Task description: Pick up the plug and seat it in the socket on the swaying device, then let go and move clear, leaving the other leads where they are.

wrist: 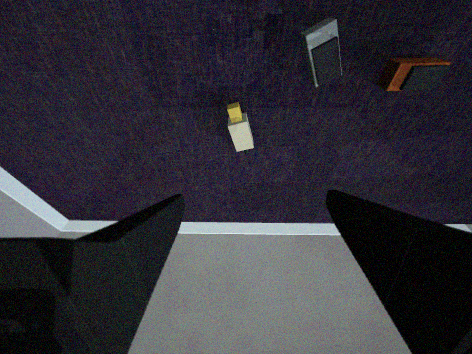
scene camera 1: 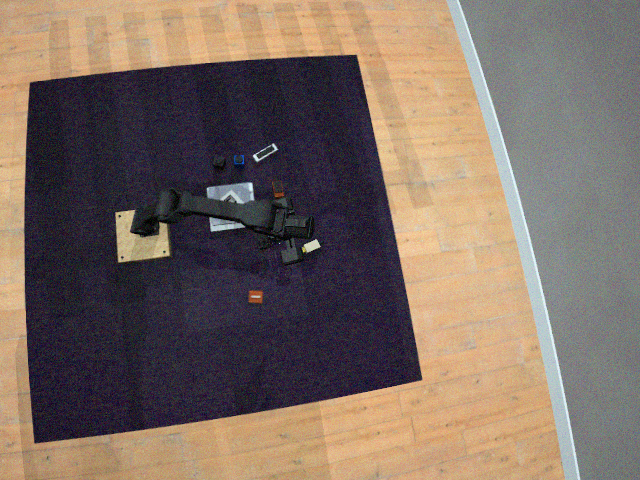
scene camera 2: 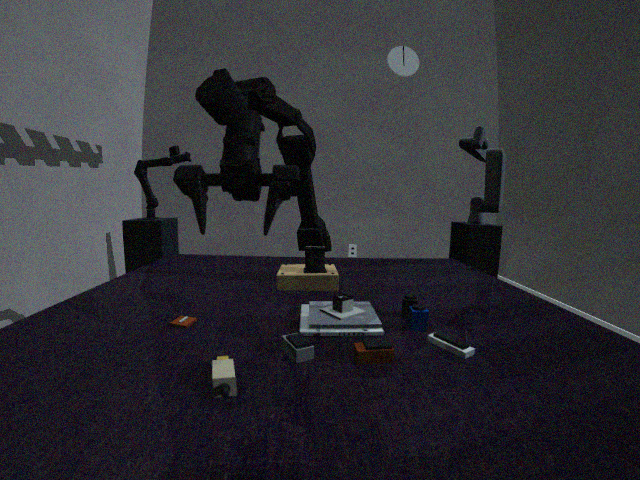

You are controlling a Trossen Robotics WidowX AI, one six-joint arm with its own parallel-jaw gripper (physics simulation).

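The plug [scene camera 1: 312,245] [scene camera 2: 223,374] [wrist: 241,135], a cream block with a yellow tip, lies flat on the dark mat. Its yellow tip points toward the arm's base. My gripper [scene camera 2: 234,233] [wrist: 254,198] is open and empty, pointing down high above the mat. In the wrist view the plug shows beyond the fingertips, left of the middle between them. The device [scene camera 1: 244,189] [scene camera 2: 316,324] is a pale grey slab on a white base, partly hidden by the arm in the first scene view. A small block, seemingly the socket [scene camera 2: 343,303], stands on its raised white plate.
A grey box [scene camera 2: 305,352] [wrist: 322,37] and an orange box [scene camera 1: 278,189] [scene camera 2: 373,353] [wrist: 398,79] lie near the device. A white bar [scene camera 2: 467,352], blue block [scene camera 1: 238,160] [scene camera 2: 418,318] and black block [scene camera 1: 219,162] stand beyond. A flat orange piece [scene camera 1: 255,299] [scene camera 2: 178,322] lies opposite.
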